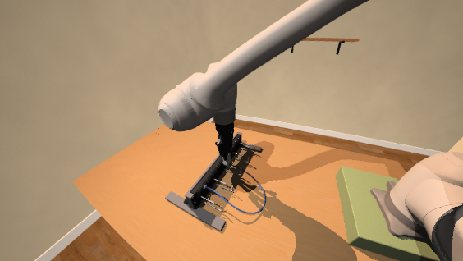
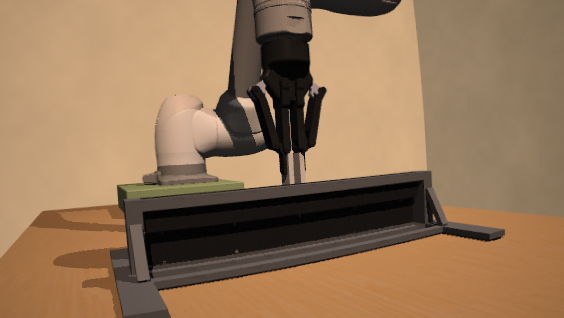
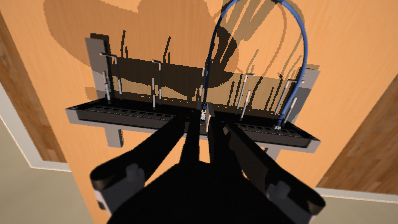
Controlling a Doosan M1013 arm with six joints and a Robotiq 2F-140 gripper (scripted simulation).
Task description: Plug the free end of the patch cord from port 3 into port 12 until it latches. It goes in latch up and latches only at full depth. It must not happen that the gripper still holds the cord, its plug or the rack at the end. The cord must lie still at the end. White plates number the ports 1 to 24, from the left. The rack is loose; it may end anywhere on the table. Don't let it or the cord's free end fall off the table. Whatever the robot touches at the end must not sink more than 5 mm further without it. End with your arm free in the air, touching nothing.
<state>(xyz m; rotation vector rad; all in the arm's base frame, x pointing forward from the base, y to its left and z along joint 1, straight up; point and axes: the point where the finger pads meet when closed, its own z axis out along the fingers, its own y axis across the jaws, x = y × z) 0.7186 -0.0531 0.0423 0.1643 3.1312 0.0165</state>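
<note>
The plug lies 1 cm ahead of my hand and 3 cm below it.
</note>
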